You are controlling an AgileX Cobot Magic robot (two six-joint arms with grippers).
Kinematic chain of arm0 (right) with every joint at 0, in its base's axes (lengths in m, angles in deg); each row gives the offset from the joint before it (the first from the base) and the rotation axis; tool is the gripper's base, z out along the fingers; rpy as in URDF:
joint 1: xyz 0 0 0.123 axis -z
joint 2: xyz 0 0 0 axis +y
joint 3: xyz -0.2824 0 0.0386 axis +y
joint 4: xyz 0.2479 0 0.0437 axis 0.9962 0 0.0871
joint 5: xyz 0 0 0 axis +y
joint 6: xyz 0.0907 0 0.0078 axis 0.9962 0 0.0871
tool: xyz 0 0 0 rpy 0 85 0
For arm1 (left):
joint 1: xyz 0 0 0.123 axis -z
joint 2: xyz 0 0 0 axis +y
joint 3: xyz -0.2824 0 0.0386 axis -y
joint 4: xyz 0.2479 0 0.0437 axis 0.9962 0 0.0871
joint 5: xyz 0 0 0 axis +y
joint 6: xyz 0.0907 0 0.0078 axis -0.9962 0 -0.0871
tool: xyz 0 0 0 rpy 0 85 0
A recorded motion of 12 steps. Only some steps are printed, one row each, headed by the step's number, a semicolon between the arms.
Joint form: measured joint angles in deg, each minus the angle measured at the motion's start. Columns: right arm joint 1, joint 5, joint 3, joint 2, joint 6, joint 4; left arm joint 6, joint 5, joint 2, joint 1, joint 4, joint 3.
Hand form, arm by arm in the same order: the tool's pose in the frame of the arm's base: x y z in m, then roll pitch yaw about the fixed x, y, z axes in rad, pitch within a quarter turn. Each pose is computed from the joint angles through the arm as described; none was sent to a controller.
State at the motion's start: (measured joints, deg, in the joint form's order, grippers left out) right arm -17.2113 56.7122 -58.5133 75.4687 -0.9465 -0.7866; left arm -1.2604 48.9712 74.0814 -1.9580 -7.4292 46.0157
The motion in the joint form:
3: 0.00 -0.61 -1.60 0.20 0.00 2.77; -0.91 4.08 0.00 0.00 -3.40 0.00
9: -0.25 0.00 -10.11 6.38 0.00 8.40; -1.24 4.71 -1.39 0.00 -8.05 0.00
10: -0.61 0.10 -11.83 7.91 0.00 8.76; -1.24 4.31 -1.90 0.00 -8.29 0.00
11: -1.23 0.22 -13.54 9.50 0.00 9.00; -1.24 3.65 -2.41 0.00 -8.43 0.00
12: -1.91 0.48 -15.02 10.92 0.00 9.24; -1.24 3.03 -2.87 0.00 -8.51 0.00
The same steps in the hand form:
3: 0.2418 0.0777 0.2982 3.1117 0.4076 -2.8442; 0.2215 -0.0061 0.2399 -2.9720 0.2387 -3.0295
9: 0.2717 0.0961 0.3120 3.0043 0.4345 -2.8990; 0.2184 -0.0121 0.2462 -2.8941 0.2459 -2.9876
10: 0.2784 0.1006 0.3129 2.9973 0.4356 -2.8963; 0.2179 -0.0124 0.2484 -2.8888 0.2610 -2.9831
11: 0.2847 0.1064 0.3132 2.9926 0.4354 -2.8877; 0.2178 -0.0124 0.2506 -2.8850 0.2807 -2.9782
12: 0.2897 0.1124 0.3129 2.9882 0.4317 -2.8776; 0.2177 -0.0123 0.2527 -2.8822 0.2989 -2.9742

